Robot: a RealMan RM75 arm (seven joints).
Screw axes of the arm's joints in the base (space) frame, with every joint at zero. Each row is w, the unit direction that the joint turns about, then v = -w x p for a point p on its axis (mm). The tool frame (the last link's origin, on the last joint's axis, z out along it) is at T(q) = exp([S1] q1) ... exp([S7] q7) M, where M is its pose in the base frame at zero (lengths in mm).
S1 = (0, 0, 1, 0, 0, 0)
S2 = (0, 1, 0, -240.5, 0, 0)
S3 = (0, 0, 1, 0, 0, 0)
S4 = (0, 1, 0, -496.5, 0, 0)
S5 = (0, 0, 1, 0, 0, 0)
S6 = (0, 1, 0, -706.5, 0, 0)
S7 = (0, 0, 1, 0, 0, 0)
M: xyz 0 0 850.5 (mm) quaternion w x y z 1 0 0 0
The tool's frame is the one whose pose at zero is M.
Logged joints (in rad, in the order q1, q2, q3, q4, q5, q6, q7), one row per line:
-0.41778 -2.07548 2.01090 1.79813 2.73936 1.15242 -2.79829
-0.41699 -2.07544 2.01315 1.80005 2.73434 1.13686 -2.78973
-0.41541 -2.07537 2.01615 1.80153 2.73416 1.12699 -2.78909
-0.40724 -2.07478 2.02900 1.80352 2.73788 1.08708 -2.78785
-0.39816 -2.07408 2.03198 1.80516 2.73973 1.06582 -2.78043
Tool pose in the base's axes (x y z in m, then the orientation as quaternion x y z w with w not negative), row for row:
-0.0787 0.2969 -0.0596 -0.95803 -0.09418 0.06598 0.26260
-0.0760 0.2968 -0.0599 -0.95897 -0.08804 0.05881 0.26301
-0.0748 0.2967 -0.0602 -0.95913 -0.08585 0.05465 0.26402
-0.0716 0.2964 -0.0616 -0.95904 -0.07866 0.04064 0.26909
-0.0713 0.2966 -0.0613 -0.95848 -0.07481 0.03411 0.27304
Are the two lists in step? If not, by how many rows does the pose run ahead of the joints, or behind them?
They are in step.
